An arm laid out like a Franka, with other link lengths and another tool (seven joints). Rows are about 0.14 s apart.
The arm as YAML. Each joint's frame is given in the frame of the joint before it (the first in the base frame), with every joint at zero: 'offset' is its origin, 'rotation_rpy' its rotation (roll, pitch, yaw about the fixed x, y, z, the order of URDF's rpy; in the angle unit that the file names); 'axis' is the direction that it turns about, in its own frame. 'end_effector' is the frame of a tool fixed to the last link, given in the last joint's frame.
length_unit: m
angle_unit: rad
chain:
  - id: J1
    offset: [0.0, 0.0, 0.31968]
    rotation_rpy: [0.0, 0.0, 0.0]
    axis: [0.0, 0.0, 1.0]
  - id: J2
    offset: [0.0, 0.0, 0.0]
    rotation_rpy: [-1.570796, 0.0, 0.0]
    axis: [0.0, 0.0, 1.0]
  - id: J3
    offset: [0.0, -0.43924, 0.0]
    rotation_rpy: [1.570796, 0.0, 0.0]
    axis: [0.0, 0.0, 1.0]
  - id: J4
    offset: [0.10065, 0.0, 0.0]
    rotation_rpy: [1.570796, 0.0, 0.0]
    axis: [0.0, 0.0, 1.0]
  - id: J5
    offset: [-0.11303, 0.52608, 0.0]
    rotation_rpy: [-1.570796, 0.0, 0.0]
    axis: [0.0, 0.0, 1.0]
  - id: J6
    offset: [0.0, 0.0, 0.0]
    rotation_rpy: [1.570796, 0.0, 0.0]
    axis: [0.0, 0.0, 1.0]
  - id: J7
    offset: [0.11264, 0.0, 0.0]
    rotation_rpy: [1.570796, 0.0, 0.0]
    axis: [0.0, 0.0, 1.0]
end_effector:
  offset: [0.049, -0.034, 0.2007]
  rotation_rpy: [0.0, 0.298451, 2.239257]
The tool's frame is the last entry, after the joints.
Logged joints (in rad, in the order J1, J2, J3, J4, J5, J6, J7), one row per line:
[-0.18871 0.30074 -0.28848 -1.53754 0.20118 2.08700 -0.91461]
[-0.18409 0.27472 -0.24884 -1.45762 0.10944 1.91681 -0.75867]
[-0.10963 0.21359 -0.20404 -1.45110 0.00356 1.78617 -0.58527]
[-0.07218 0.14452 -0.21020 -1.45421 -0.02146 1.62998 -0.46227]
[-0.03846 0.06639 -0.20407 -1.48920 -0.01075 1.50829 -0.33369]
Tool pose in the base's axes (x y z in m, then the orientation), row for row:
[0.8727 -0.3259 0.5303 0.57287 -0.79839 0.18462 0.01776]
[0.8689 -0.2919 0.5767 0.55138 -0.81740 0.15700 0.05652]
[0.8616 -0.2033 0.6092 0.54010 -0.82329 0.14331 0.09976]
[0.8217 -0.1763 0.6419 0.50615 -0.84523 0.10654 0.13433]
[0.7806 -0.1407 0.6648 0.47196 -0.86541 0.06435 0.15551]
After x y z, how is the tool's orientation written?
As a quaternion, x y z w.
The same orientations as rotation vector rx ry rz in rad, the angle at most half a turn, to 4 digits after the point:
[1.7796 -2.4802 0.5735]
[1.6725 -2.4794 0.4762]
[1.5968 -2.4340 0.4237]
[1.4670 -2.4498 0.3088]
[1.3518 -2.4787 0.1843]

